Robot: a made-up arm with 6 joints. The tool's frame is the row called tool. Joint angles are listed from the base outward.
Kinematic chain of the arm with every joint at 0, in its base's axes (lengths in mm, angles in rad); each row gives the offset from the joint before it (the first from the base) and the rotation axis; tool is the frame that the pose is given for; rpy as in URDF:
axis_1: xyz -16 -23 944 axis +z
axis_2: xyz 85 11 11 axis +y
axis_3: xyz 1 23 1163 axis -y
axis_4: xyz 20 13 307 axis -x
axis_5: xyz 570 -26 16 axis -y
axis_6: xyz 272 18 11 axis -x
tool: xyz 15 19 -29 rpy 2.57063 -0.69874 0.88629
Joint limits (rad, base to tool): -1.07..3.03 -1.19..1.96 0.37..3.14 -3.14..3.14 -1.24..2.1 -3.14..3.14
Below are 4 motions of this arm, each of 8 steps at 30 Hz.
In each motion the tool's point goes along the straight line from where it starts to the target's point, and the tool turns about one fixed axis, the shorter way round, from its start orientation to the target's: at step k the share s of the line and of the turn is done. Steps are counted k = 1, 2, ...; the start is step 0. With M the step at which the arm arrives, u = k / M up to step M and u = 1 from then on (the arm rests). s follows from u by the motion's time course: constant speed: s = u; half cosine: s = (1 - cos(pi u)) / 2; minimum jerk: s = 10 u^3 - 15 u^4 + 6 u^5.
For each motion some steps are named. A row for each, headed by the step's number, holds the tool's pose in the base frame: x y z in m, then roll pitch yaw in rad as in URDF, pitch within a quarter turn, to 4 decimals.
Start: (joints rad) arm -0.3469 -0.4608 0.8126 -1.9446 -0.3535 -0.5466
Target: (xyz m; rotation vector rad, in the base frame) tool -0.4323 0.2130 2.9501 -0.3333 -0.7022 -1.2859
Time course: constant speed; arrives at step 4
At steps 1, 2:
1: -0.4595 0.2540 2.9298 0.2002 -0.7531 -1.4818
2: -0.4505 0.2403 2.9366 0.1993 -0.7349 -1.4613

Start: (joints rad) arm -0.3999 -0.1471 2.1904 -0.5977 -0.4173 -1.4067
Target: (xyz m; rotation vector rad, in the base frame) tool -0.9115 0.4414 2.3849 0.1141 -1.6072 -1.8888
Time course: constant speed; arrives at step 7
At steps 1, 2, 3, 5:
1: -0.7920 0.4198 2.5255 1.0925 -0.4775 -2.6284
2: -0.8119 0.4234 2.5021 1.1285 -0.4537 -2.6187
3: -0.8318 0.4270 2.4786 1.1643 -0.4302 -2.6082
5: -0.8717 0.4342 2.4318 1.2357 -0.3844 -2.5848

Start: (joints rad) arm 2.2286 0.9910 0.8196 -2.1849 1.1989 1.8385
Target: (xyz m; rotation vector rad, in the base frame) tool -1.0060 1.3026 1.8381 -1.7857 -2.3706 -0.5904
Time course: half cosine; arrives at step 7
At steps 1, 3, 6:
1: -0.9672 1.4608 1.5942 2.9316 -0.1328 1.8014
3: -0.9811 1.4044 1.6812 2.9187 -0.2020 1.8324
6: -1.0040 1.3108 1.8254 2.8919 -0.3156 1.8870

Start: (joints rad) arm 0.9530 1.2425 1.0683 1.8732 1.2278 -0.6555
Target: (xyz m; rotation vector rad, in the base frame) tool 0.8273 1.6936 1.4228 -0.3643 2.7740 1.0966
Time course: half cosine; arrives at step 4
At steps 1, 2, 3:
1: 0.8278 1.7030 1.4077 2.3834 0.1853 -2.9677
2: 0.8276 1.6991 1.4140 2.3935 0.1978 -2.9661
3: 0.8274 1.6952 1.4202 2.4037 0.2102 -2.9642

